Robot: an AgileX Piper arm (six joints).
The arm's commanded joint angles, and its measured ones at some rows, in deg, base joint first. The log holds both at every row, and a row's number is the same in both.
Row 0, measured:
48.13 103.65 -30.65 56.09 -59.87 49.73
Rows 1 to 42, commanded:
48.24 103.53 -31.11 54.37 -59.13 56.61
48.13 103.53 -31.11 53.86 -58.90 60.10
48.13 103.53 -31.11 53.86 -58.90 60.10
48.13 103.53 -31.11 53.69 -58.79 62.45
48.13 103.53 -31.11 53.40 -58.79 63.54
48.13 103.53 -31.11 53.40 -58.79 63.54
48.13 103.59 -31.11 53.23 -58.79 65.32
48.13 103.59 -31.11 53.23 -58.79 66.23
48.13 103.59 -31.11 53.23 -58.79 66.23
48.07 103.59 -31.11 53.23 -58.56 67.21
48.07 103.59 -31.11 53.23 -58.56 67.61
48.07 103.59 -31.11 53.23 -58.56 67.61
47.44 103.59 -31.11 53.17 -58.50 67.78
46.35 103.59 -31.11 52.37 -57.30 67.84
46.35 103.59 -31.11 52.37 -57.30 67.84
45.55 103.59 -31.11 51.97 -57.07 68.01
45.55 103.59 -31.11 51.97 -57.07 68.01
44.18 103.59 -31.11 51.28 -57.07 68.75
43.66 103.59 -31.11 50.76 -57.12 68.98
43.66 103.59 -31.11 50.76 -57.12 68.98
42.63 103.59 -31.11 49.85 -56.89 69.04
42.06 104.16 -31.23 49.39 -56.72 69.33
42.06 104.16 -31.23 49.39 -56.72 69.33
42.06 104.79 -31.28 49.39 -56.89 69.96
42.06 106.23 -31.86 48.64 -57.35 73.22
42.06 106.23 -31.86 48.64 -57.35 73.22
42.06 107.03 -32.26 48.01 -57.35 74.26
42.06 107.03 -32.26 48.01 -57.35 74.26
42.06 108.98 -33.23 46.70 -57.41 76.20
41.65 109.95 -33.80 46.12 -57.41 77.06
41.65 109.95 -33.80 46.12 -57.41 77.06
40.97 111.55 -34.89 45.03 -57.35 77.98
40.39 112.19 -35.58 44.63 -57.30 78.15
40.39 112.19 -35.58 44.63 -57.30 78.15
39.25 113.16 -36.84 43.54 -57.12 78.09
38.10 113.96 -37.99 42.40 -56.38 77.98
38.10 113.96 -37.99 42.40 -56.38 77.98
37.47 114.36 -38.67 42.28 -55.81 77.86
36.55 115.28 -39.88 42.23 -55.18 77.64
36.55 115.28 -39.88 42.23 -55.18 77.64
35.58 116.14 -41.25 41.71 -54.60 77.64
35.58 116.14 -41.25 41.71 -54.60 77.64
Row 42, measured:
36.90 115.11 -39.48 43.26 -55.69 77.92
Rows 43 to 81, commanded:
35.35 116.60 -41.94 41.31 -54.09 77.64
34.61 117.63 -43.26 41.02 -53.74 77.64
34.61 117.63 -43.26 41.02 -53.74 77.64
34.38 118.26 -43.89 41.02 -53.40 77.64
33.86 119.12 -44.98 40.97 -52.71 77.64
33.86 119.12 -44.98 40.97 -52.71 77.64
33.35 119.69 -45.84 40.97 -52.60 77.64
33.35 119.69 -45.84 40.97 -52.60 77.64
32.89 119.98 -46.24 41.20 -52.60 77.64
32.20 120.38 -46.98 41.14 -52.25 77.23
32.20 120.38 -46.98 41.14 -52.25 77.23
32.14 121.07 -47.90 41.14 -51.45 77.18
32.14 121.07 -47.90 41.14 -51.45 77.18
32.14 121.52 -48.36 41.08 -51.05 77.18
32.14 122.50 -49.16 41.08 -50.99 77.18
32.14 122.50 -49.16 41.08 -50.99 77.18
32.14 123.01 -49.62 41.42 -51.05 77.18
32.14 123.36 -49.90 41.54 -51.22 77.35
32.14 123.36 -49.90 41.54 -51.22 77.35
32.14 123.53 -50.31 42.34 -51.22 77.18
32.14 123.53 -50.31 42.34 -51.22 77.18
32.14 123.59 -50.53 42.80 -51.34 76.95
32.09 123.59 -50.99 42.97 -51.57 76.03
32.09 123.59 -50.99 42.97 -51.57 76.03
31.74 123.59 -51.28 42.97 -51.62 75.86
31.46 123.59 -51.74 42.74 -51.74 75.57
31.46 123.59 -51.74 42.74 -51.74 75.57
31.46 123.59 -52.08 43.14 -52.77 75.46
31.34 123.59 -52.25 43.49 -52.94 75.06
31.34 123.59 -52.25 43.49 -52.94 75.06
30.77 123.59 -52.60 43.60 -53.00 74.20
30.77 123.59 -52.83 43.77 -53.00 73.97
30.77 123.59 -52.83 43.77 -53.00 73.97
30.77 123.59 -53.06 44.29 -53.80 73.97
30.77 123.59 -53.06 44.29 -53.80 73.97
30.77 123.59 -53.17 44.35 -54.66 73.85
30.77 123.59 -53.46 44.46 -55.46 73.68
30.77 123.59 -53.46 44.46 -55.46 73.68
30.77 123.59 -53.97 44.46 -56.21 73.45
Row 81, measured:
31.57 123.82 -51.74 45.03 -50.31 74.77
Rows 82 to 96, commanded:
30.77 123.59 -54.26 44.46 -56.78 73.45
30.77 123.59 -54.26 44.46 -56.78 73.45
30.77 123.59 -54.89 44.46 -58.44 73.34
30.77 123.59 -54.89 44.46 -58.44 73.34
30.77 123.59 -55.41 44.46 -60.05 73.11
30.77 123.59 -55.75 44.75 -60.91 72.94
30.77 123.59 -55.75 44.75 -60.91 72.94
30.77 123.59 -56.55 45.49 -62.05 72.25
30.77 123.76 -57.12 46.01 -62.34 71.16
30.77 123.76 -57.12 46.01 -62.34 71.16
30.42 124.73 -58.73 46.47 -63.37 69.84
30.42 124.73 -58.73 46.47 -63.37 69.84
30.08 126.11 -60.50 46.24 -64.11 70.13
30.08 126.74 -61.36 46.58 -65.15 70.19
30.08 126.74 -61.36 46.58 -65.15 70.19
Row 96, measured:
32.20 126.62 -55.98 50.99 -51.39 70.82
